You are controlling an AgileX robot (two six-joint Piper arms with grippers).
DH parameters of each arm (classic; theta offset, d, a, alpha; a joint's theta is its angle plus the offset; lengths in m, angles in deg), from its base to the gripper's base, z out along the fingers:
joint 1: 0 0.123 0 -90
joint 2: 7.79 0 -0.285 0
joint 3: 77.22 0 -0.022 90
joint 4: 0 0.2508 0 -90
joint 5: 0 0 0.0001 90
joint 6: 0 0.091 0 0
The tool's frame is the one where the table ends.
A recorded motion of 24 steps. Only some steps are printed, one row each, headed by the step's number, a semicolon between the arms.
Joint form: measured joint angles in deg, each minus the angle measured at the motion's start. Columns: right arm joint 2, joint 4, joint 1, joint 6, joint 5, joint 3; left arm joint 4, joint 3, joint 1, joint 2, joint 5, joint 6.
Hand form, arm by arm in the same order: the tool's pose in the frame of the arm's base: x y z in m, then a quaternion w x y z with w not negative. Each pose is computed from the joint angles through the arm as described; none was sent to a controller.
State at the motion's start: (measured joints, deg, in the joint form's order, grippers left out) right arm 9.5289 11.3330 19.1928 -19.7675 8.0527 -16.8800; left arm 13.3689 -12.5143 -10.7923 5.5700 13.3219 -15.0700
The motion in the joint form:
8: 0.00 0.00 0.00 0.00 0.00 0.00; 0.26 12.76 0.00 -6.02 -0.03 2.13
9: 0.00 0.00 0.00 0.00 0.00 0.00; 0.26 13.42 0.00 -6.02 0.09 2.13
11: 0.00 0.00 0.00 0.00 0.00 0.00; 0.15 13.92 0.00 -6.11 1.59 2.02
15: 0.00 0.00 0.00 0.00 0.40 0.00; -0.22 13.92 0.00 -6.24 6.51 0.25
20: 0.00 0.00 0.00 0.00 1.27 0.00; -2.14 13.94 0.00 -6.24 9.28 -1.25
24: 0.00 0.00 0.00 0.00 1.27 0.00; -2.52 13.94 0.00 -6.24 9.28 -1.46
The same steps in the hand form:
8: 0.0548 0.0218 0.2899 0.72988 -0.17258 0.65688 0.07742; 0.0551 -0.0055 0.1917 0.65668 0.05527 0.75110 -0.03959
9: 0.0548 0.0218 0.2899 0.72988 -0.17258 0.65688 0.07742; 0.0554 -0.0055 0.1876 0.65160 0.05564 0.75552 -0.03886
11: 0.0548 0.0218 0.2899 0.72988 -0.17258 0.65688 0.07742; 0.0552 -0.0049 0.1825 0.63922 0.05323 0.76629 -0.03699
15: 0.0548 0.0219 0.2893 0.72752 -0.17370 0.65918 0.07762; 0.0536 -0.0031 0.1751 0.60713 0.03444 0.79287 -0.03948
20: 0.0548 0.0222 0.2879 0.72234 -0.17611 0.66416 0.07807; 0.0523 -0.0030 0.1707 0.58569 0.01226 0.80854 -0.05549
24: 0.0548 0.0222 0.2879 0.72234 -0.17611 0.66416 0.07807; 0.0523 -0.0032 0.1706 0.58511 0.00904 0.80873 -0.05934

